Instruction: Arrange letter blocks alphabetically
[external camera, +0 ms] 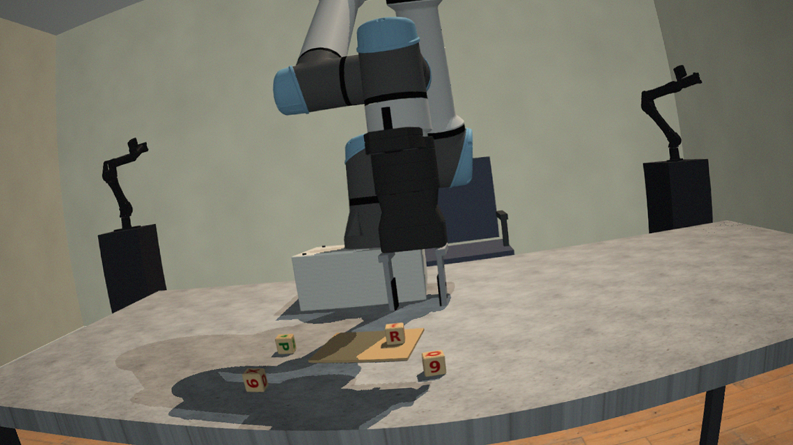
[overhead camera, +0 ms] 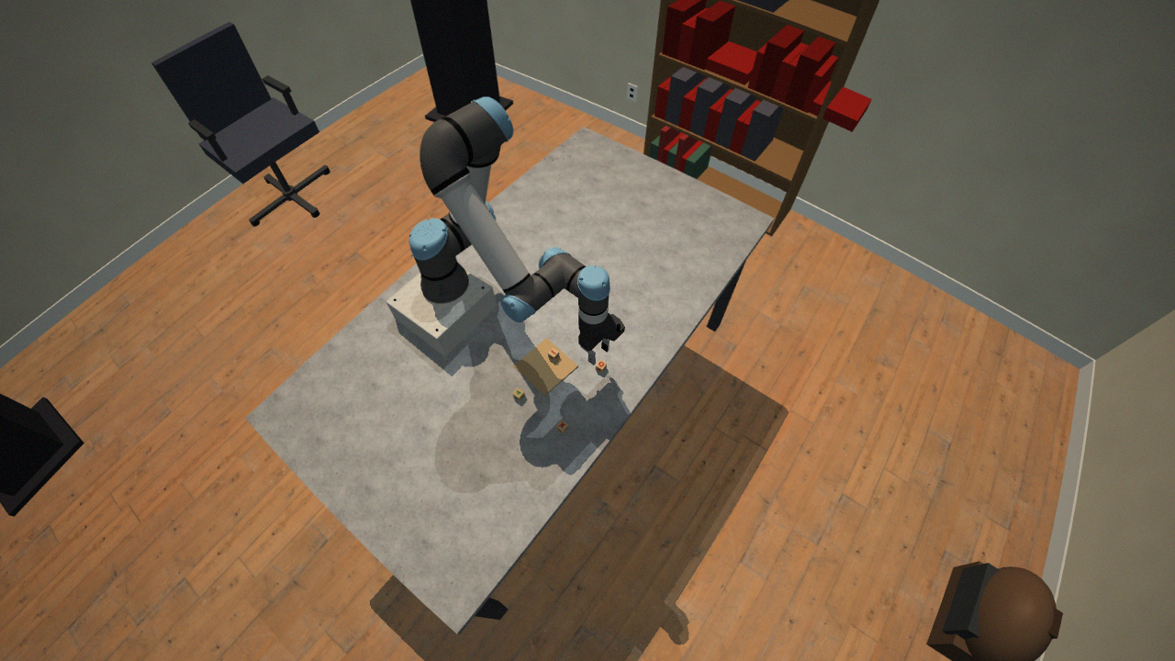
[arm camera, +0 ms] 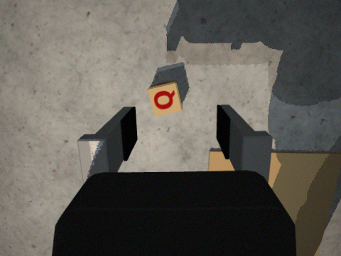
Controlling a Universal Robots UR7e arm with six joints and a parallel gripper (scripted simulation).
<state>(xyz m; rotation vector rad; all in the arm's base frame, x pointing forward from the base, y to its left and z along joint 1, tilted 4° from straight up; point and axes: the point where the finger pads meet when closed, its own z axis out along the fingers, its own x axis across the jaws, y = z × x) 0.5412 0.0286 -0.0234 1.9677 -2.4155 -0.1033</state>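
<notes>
My gripper is now 1 cm short of the Q block, 1 cm to the right of it and 9 cm above it. Round my hand: X block: 1 cm ahead, 21 cm to the right, 9 cm below; then tan mat: 14 cm behind, 7 cm to the right, 10 cm below.
</notes>
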